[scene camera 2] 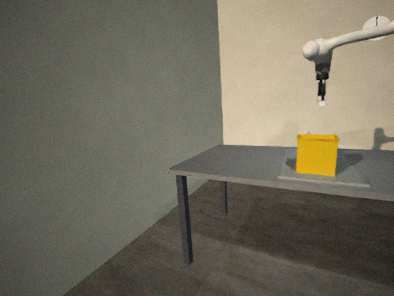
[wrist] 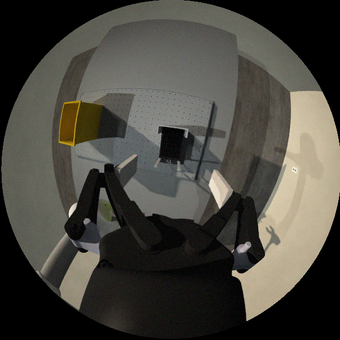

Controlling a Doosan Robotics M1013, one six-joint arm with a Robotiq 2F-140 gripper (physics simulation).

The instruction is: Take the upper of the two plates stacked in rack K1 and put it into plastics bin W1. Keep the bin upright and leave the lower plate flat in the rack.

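Places are measured from the arm's base along level axes (x right, y ahead, z up), in metres.
Pixels of known places: gripper, between the fingertips: (scene camera 2: pixel 320 105).
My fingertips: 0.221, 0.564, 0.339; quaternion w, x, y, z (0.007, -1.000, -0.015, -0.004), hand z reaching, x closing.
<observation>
Behind a point stands the place of what it marks, as x, y, z.
Plastics bin W1 (scene camera 2: pixel 317 156) @(-0.285, 0.607, 0.100) (wrist: pixel 90 122) is a yellow, open-topped bin standing upright. Rack K1 (wrist: pixel 186 133) is a small rack with light grey corner parts, to the right of the bin in the wrist view. A dark, grid-textured plate (wrist: pixel 172 145) lies in it; a lower plate cannot be told apart. In the scene view the bin hides most of the rack's area. My gripper (scene camera 2: pixel 321 102) @(0.221, 0.564, 0.339) (wrist: pixel 174 170) is open and empty, pointing down high above the table. In the wrist view the rack shows between and beyond its two pale fingertips.
The bin and rack stand on a perforated light grey board (scene camera 2: pixel 350 182) @(-0.346, 0.476, 0.006) (wrist: pixel 145 102) on the grey table (scene camera 2: pixel 225 162) @(-0.174, 1.129, -0.004) (wrist: pixel 170 50). Two light prongs stand at the rack's near side. A green piece (wrist: pixel 106 209) and the arm (wrist: pixel 57 260) show at the lower left of the wrist view.
</observation>
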